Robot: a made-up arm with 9 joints. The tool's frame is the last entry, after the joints.
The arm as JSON. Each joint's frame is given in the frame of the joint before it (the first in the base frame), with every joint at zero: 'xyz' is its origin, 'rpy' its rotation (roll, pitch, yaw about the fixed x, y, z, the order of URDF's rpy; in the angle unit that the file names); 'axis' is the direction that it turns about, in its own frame. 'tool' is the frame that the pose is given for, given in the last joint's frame.
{
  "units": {
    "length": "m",
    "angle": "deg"
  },
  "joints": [
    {
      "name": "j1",
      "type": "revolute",
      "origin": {
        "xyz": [
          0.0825,
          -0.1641,
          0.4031
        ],
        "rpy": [
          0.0,
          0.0,
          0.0
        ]
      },
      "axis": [
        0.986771,
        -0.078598,
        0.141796
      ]
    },
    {
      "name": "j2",
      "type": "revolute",
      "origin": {
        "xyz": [
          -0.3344,
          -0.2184,
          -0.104
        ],
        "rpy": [
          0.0,
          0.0,
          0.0
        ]
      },
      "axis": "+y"
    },
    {
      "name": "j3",
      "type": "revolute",
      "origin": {
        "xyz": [
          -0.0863,
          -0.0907,
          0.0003
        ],
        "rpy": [
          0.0,
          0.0,
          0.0
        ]
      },
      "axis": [
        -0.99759,
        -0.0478,
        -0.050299
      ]
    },
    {
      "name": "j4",
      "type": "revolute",
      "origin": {
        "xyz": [
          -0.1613,
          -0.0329,
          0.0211
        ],
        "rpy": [
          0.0,
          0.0,
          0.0
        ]
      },
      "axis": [
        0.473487,
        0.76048,
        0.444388
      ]
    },
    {
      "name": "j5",
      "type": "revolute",
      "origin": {
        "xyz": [
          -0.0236,
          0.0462,
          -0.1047
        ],
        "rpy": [
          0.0,
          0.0,
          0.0
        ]
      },
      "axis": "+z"
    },
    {
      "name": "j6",
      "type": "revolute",
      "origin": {
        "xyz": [
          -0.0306,
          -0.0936,
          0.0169
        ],
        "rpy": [
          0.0,
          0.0,
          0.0
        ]
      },
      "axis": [
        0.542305,
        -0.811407,
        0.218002
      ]
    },
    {
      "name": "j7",
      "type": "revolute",
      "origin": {
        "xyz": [
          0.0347,
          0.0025,
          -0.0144
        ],
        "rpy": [
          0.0,
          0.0,
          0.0
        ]
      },
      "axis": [
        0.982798,
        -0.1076,
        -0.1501
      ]
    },
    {
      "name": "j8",
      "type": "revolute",
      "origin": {
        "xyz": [
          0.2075,
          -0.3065,
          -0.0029
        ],
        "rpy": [
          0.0,
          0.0,
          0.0
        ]
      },
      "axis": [
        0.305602,
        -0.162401,
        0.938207
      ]
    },
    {
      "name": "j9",
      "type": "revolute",
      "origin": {
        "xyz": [
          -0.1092,
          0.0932,
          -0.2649
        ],
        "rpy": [
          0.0,
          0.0,
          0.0
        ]
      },
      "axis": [
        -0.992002,
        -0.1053,
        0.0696
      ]
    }
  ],
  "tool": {
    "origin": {
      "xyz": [
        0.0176,
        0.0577,
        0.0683
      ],
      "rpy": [
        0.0,
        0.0,
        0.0
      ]
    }
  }
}
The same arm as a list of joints. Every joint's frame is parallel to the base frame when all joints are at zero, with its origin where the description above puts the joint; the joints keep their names.
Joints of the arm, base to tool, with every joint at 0 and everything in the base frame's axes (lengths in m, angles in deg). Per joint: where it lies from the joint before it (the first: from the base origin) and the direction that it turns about. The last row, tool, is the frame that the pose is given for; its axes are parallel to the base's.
j1: axis 0.986771 -0.078598 0.141796 xyz 0.0825 -0.1641 0.4031
j2: axis 0 1 0 xyz -0.3344 -0.2184 -0.104
j3: axis -0.99759 -0.0478 -0.050299 xyz -0.0863 -0.0907 0.0003
j4: axis 0.473487 0.76048 0.444388 xyz -0.1613 -0.0329 0.0211
j5: axis 0 0 1 xyz -0.0236 0.0462 -0.1047
j6: axis 0.542305 -0.811407 0.218002 xyz -0.0306 -0.0936 0.0169
j7: axis 0.982798 -0.1076 -0.1501 xyz 0.0347 0.0025 -0.0144
j8: axis 0.305602 -0.162401 0.938207 xyz 0.2075 -0.3065 -0.0029
j9: axis -0.992002 -0.1053 0.0696 xyz -0.1092 0.0932 -0.2649
tool: xyz 0.0176 0.0577 0.0683

